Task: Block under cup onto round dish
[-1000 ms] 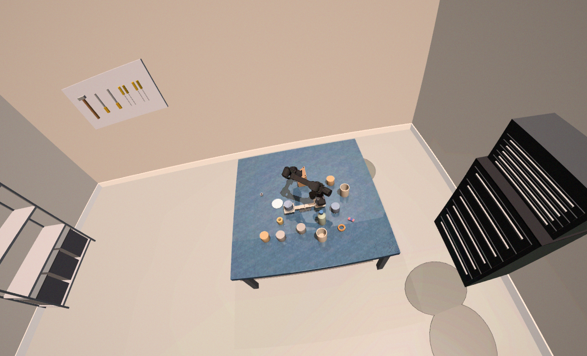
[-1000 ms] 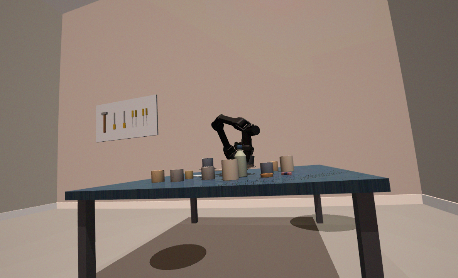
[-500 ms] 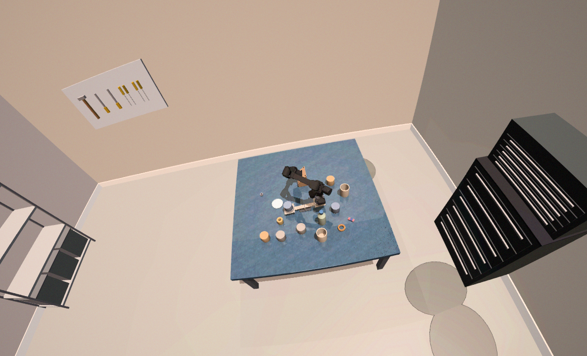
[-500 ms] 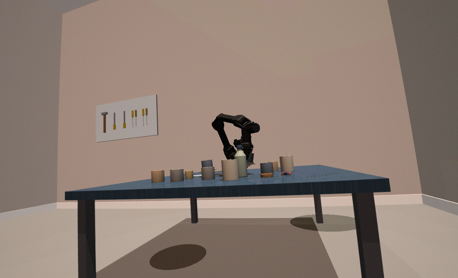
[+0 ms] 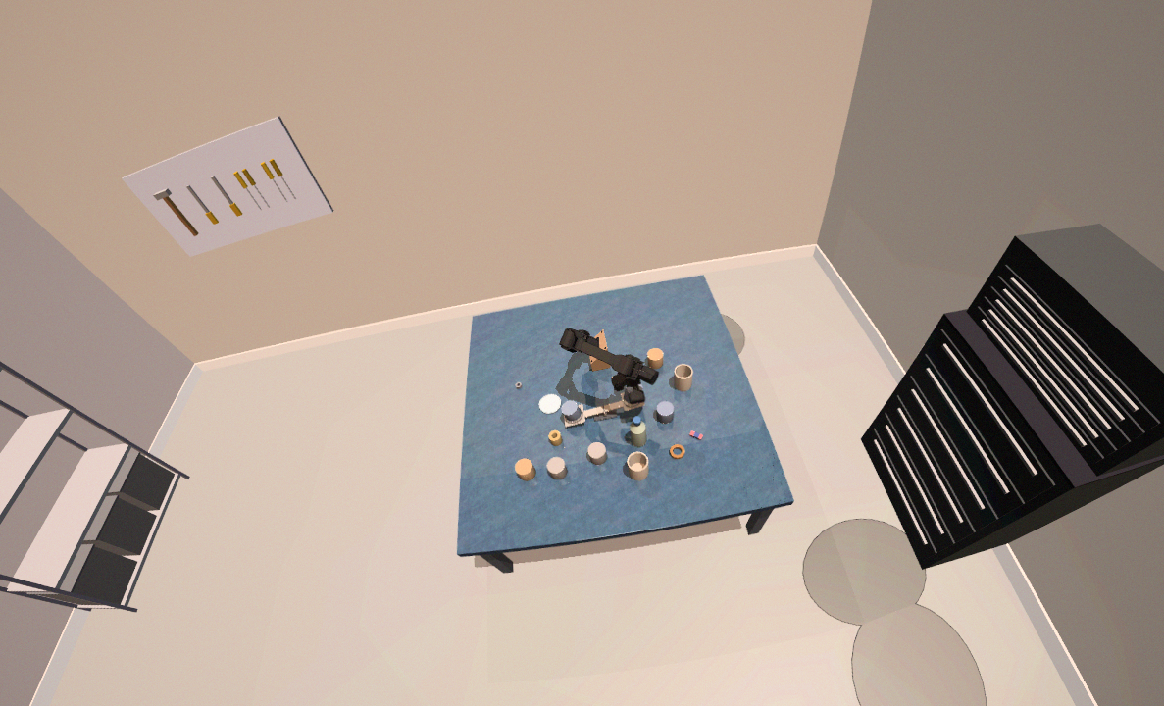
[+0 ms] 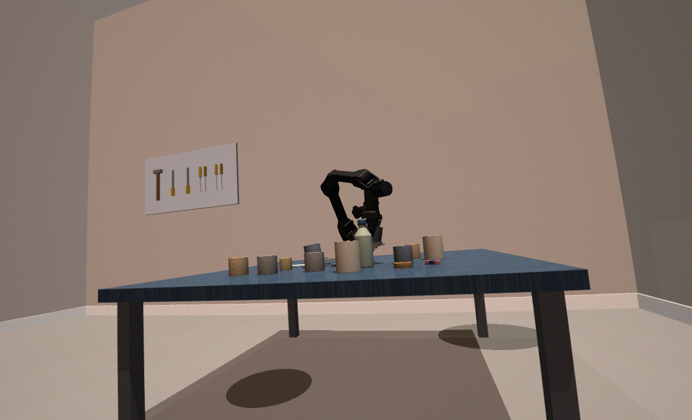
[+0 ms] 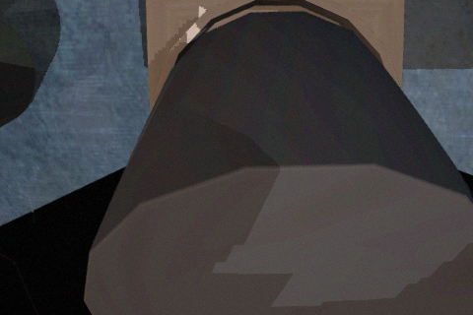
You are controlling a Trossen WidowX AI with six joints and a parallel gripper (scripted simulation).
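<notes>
Now: the block 2 cm below my gripper tip and 1 cm to the right of it. Round my gripper tip: white round dish 38 cm to the right, 10 cm below, 5 cm behind; pale bottle 16 cm ahead, 1 cm to the left; pink eraser 25 cm to the left, 16 cm ahead, 10 cm below.
</notes>
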